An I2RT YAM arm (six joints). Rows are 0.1 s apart.
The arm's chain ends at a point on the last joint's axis. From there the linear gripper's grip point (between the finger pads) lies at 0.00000 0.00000 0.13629 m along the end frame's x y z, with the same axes.
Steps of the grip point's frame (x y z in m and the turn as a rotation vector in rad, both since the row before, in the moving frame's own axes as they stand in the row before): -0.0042 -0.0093 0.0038 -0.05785 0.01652 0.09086; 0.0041 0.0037 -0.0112 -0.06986 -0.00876 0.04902; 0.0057 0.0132 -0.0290 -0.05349 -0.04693 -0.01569; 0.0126 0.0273 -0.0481 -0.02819 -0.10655 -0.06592; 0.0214 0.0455 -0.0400 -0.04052 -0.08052 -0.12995; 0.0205 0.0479 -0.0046 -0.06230 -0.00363 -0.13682; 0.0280 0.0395 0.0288 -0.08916 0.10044 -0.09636
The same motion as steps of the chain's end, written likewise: -0.0061 -0.0173 0.0040 -0.05785 0.01652 0.09086; 0.0055 -0.0058 -0.0109 -0.06986 -0.00876 0.04902; 0.0120 0.0059 -0.0287 -0.05349 -0.04693 -0.01569; 0.0270 0.0230 -0.0473 -0.02819 -0.10655 -0.06592; 0.0320 0.0393 -0.0394 -0.04052 -0.08052 -0.12995; 0.0204 0.0394 -0.0043 -0.06230 -0.00363 -0.13682; 0.0138 0.0281 0.0300 -0.08916 0.10044 -0.09636
